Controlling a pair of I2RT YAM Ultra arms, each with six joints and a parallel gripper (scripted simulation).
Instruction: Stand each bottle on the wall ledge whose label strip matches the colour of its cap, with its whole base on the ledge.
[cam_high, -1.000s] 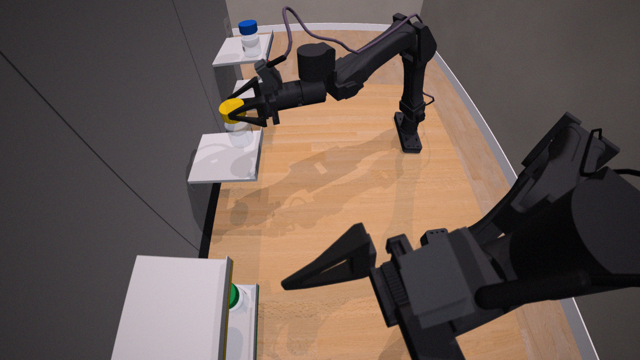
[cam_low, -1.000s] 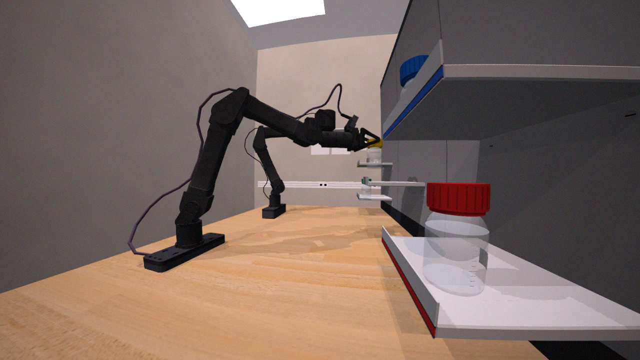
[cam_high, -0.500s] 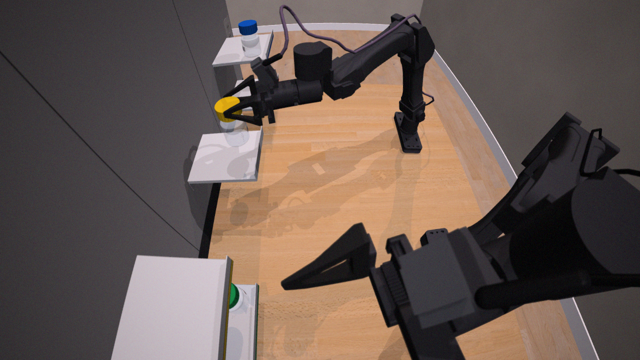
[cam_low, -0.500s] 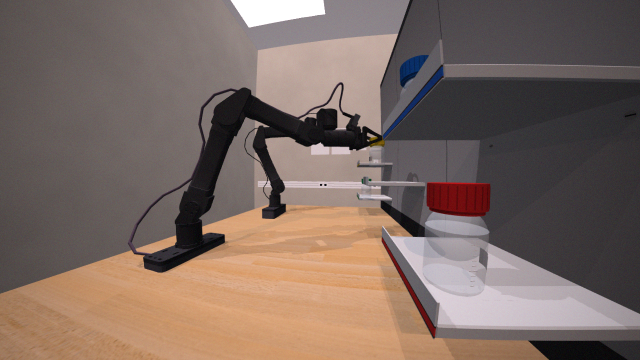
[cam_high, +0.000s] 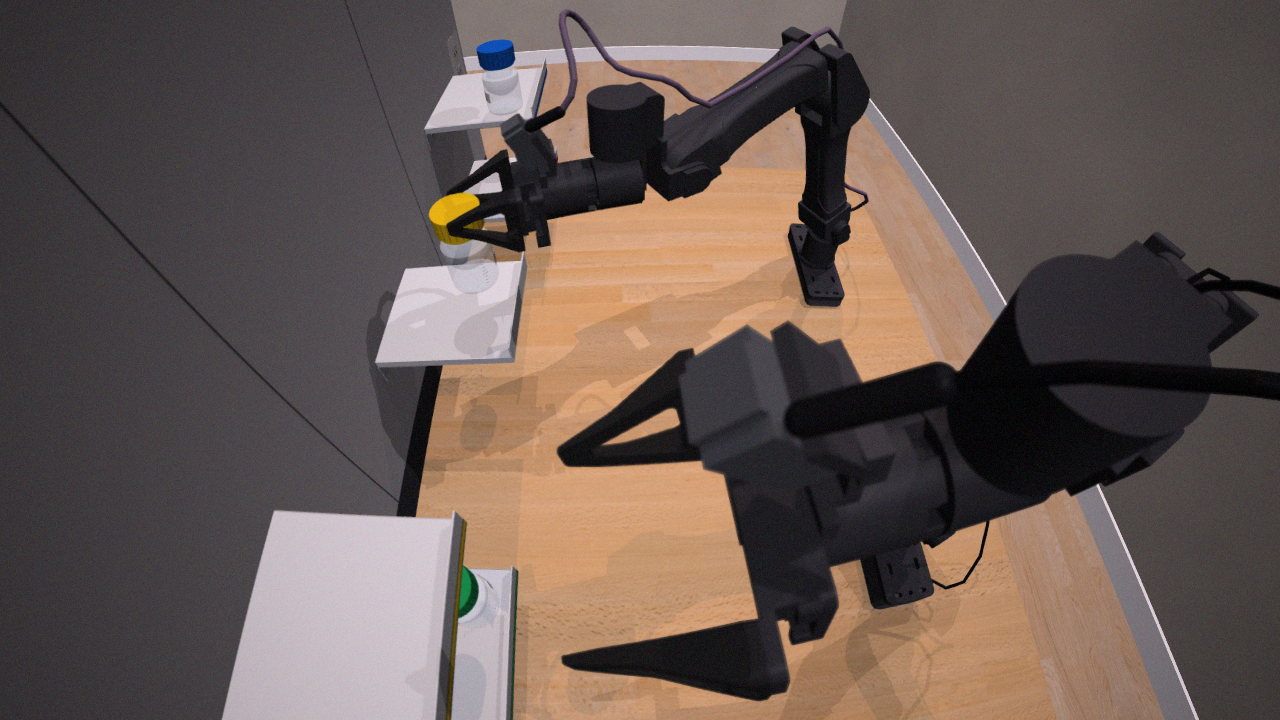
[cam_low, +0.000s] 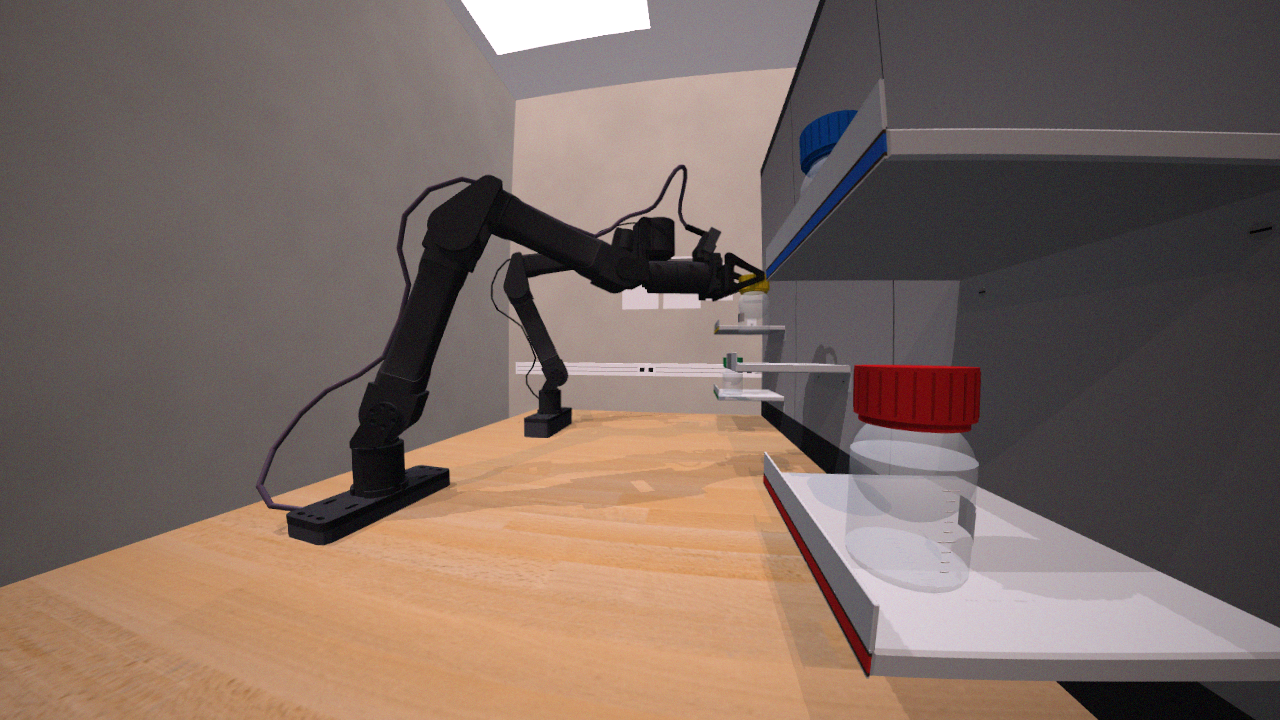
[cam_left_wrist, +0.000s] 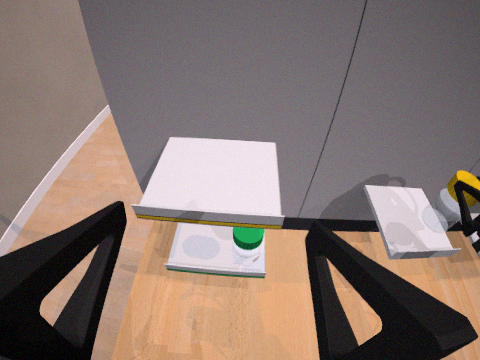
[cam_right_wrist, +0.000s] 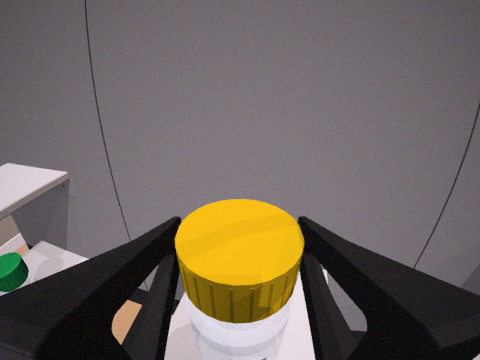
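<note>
Right now the yellow-capped bottle is 17 cm ahead of my left hand, 35 cm to the right of it and 15 cm below it. Round my left hand: green-capped bottle 15 cm ahead, 2 cm to the right, 30 cm below; grey wall 32 cm ahead, 34 cm to the right, 1 cm below; blue-capped bottle 19 cm ahead, 69 cm to the right, 11 cm below.
The yellow-capped bottle lies 50 mm below my right hand. Also, from my right hand: green-capped bottle 10 mm behind, 340 mm to the left, 200 mm below; grey wall 150 mm ahead, 10 mm to the left, 90 mm above; blue-capped bottle 20 mm ahead, 340 mm to the right, 10 mm below.
</note>
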